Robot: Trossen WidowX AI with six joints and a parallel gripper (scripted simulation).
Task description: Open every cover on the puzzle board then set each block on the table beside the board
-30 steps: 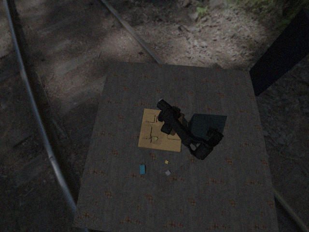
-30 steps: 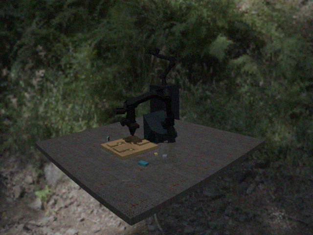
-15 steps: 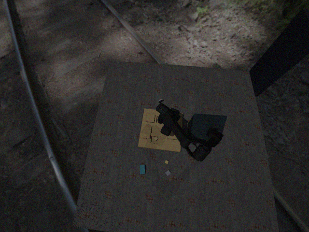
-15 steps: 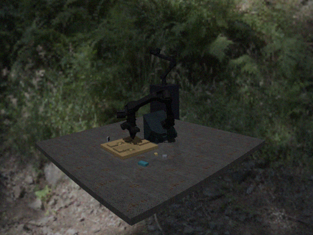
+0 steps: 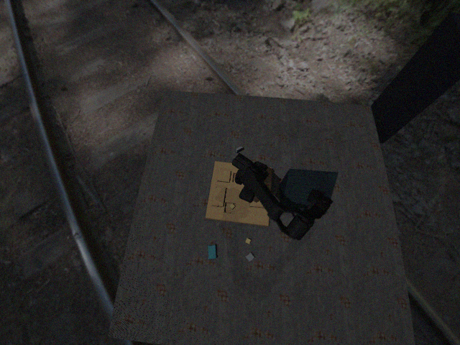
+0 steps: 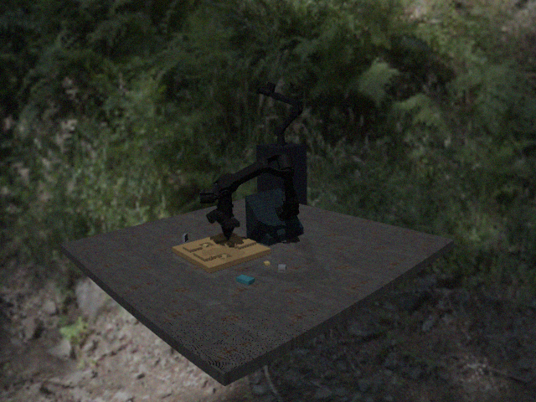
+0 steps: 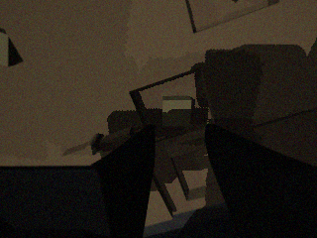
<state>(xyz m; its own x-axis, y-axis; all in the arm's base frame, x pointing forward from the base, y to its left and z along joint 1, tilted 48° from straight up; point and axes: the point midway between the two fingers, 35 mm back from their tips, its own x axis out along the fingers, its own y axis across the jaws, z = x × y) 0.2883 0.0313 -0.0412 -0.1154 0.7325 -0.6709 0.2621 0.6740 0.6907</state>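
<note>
The tan puzzle board is 5 cm ahead of my gripper tip and 3 cm below it. Round my gripper tip: teal block: 13 cm ahead, 32 cm to the left, 4 cm below.
</note>
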